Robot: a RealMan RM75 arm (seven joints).
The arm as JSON. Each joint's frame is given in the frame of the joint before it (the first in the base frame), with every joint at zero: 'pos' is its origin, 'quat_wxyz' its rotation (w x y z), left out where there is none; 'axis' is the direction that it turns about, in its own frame. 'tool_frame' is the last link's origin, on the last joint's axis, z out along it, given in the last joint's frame.
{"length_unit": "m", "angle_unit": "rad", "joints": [
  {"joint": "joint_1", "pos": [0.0, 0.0, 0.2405], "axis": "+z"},
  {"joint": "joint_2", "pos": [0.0, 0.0, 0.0], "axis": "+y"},
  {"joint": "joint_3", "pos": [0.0, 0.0, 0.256], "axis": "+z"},
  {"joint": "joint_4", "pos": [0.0, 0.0, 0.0], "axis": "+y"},
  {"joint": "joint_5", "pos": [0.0, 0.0, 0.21], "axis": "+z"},
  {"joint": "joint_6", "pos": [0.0, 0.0, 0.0], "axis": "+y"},
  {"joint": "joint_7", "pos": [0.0, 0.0, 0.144], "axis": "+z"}
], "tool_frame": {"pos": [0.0, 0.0, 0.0]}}
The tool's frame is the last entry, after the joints.
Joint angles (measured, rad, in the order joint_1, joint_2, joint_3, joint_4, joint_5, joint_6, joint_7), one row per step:
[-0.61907, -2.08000, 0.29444, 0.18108, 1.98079, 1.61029, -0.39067]
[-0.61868, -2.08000, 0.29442, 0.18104, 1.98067, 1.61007, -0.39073]
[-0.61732, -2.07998, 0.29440, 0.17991, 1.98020, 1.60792, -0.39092]
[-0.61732, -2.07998, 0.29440, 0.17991, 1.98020, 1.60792, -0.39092]
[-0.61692, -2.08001, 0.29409, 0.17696, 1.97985, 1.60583, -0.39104]
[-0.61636, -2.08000, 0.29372, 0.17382, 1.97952, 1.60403, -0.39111]
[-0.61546, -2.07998, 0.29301, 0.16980, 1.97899, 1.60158, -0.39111]
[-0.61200, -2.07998, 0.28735, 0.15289, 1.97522, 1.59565, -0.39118]
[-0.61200, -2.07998, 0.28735, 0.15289, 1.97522, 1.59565, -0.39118]
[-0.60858, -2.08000, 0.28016, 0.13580, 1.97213, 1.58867, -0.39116]
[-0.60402, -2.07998, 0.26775, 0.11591, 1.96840, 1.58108, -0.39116]
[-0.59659, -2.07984, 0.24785, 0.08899, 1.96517, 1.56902, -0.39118]
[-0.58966, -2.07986, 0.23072, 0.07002, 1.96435, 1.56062, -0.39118]
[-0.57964, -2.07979, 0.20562, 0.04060, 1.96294, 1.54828, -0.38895]
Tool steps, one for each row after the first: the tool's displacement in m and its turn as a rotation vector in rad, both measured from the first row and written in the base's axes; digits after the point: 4 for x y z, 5 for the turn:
[-0.0001, -0.0001, 0.0000, 0.00008, 0.00001, 0.00065]
[-0.0007, -0.0003, -0.0002, -0.00002, 0.00026, 0.00414]
[-0.0007, -0.0003, -0.0002, -0.00002, 0.00026, 0.00414]
[-0.0009, -0.0005, -0.0008, -0.00122, -0.00087, 0.00716]
[-0.0011, -0.0008, -0.0013, -0.00252, -0.00229, 0.01016]
[-0.0013, -0.0011, -0.0020, -0.00385, -0.00415, 0.01440]
[-0.0020, -0.0027, -0.0041, -0.00737, -0.01718, 0.03051]
[-0.0020, -0.0027, -0.0041, -0.00737, -0.01718, 0.03051]
[-0.0027, -0.0040, -0.0063, -0.01024, -0.03003, 0.04780]
[-0.0036, -0.0055, -0.0083, -0.01075, -0.04753, 0.07000]
[-0.0053, -0.0075, -0.0109, -0.01030, -0.07067, 0.10315]
[-0.0070, -0.0091, -0.0126, -0.00891, -0.08808, 0.12875]
[-0.0090, -0.0117, -0.0153, -0.00630, -0.11387, 0.16491]

